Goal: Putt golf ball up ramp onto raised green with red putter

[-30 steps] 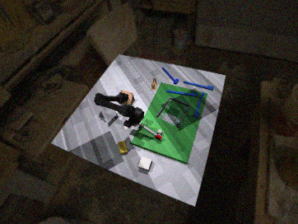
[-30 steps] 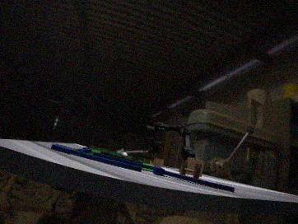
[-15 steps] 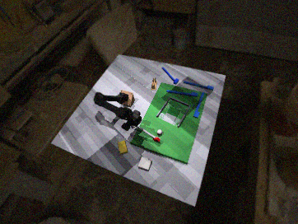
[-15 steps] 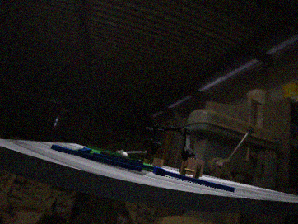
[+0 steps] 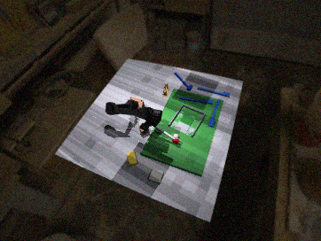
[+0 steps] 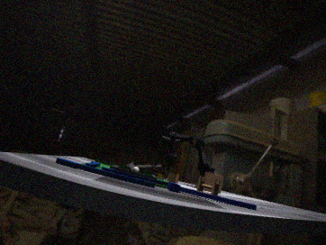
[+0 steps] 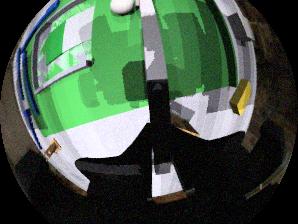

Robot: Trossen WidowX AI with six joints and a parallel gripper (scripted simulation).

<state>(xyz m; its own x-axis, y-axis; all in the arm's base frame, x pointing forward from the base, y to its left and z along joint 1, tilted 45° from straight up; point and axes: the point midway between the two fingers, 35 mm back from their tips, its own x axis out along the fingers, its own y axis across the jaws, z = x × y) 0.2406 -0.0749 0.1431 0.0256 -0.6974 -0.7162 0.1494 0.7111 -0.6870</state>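
Now: gripper tip 60 mm past the orange cube, 40 mm above it and 30 mm to the left of it. From my gripper tip the other things lie so: white golf ball (210 mm ahead, 50 mm below, 10 mm to the left); then putter (120 mm ahead, 10 mm to the right); then green mat (240 mm ahead, 140 mm to the left, 70 mm below).
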